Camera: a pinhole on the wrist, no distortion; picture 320 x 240 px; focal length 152.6 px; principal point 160.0 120.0 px. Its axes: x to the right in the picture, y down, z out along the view. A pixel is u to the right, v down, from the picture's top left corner.
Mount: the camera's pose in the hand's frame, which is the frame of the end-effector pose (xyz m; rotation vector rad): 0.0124 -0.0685 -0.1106 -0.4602 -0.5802 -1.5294
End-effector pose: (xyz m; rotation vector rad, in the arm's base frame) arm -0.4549 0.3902 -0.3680 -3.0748 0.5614 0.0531
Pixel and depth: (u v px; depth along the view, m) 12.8 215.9 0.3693
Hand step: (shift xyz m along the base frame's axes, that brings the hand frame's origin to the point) 0.0660 -0.4958 0.0083
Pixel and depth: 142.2 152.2 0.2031
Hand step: 0.0127 -0.0849 -0.0400
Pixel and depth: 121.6 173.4 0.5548
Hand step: 0.0220 -0.4158 -0.2646
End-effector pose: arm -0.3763 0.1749 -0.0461 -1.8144 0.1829 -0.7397
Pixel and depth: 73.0 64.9 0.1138
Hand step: -0.0504 -0.0559 -0.0479
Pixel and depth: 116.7 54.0 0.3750
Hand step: -0.0173 0.0714 -0.3074
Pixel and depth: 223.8 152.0 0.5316
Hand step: 0.3382 0.2941 -0.1301
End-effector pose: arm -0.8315 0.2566 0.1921 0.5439 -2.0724 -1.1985
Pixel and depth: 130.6 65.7 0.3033
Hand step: 0.0125 0.2013 0.0751
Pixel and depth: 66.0 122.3 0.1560
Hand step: 0.0254 0.0171 0.1095
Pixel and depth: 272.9 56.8 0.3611
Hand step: -0.1173 0.2741 -0.2232
